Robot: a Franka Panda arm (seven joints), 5 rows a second.
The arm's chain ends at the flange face. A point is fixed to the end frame.
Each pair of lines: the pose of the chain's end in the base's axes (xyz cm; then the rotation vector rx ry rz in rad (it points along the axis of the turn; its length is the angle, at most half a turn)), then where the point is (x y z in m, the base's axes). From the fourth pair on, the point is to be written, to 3 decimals.
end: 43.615, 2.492, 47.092, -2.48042, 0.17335, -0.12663
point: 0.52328 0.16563 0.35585
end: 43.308, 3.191, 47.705, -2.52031, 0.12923, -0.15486
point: 0.51990 0.16991 0.35851
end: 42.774, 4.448, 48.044, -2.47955, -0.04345, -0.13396
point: 0.49880 0.19704 0.36950
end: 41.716, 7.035, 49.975, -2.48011, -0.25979, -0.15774
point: 0.473 0.230 0.390
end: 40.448, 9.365, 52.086, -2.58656, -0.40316, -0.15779
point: 0.451 0.243 0.394
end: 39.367, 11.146, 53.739, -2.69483, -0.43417, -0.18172
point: 0.445 0.246 0.396
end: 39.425, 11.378, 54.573, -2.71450, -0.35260, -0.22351
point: 0.456 0.244 0.405
